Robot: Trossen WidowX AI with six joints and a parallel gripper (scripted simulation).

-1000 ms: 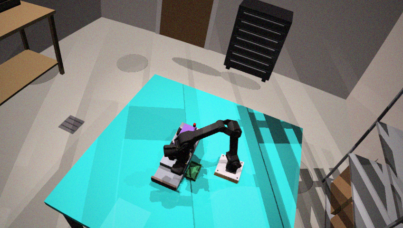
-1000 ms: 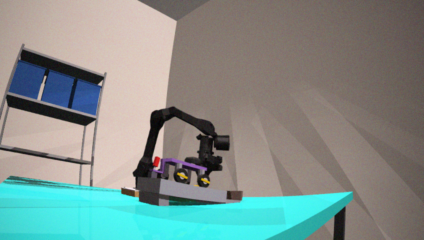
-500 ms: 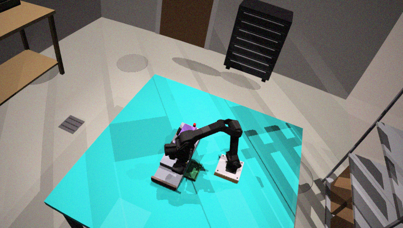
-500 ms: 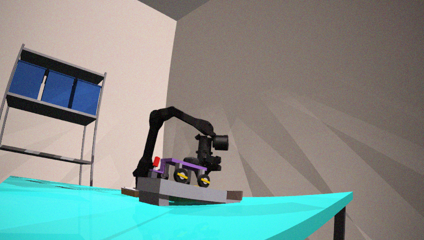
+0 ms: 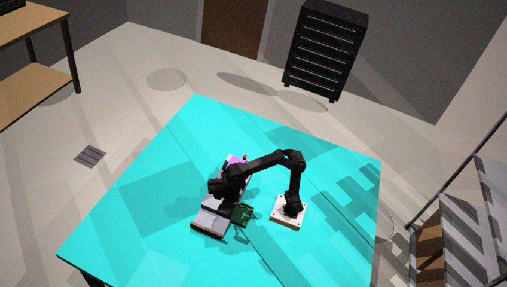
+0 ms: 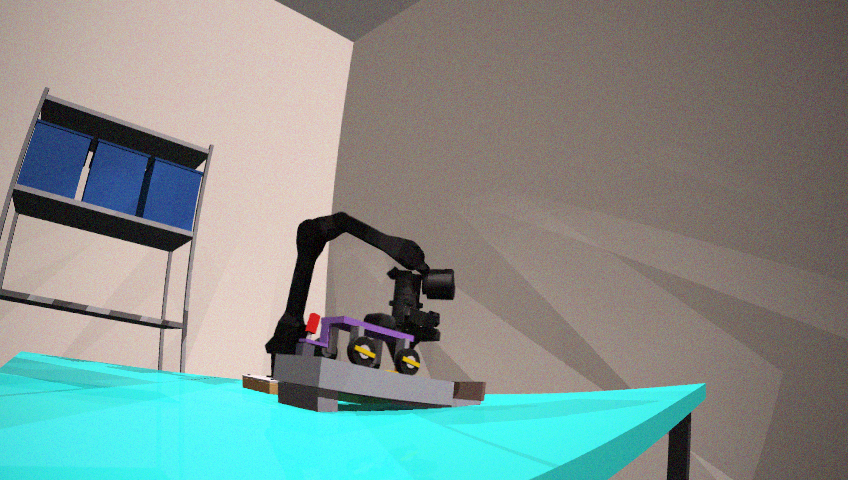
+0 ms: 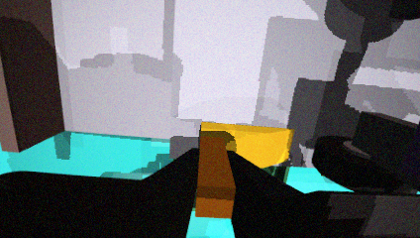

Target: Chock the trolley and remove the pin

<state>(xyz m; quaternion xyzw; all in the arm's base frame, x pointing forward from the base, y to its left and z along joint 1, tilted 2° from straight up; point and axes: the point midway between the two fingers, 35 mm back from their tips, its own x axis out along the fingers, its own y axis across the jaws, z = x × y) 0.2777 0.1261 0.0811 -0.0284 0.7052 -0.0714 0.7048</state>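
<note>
Right now the red-headed stop pin is 260 mm to the right of my gripper tip, 50 mm above it and 20 mm ahead of it. From my gripper tip the other things lie so: green tray: 90 mm below, 60 mm behind, 30 mm to the right; brown lip: 120 mm to the left, 60 mm below, 60 mm ahead; yellow chock: 20 mm to the right, 10 mm below.
</note>
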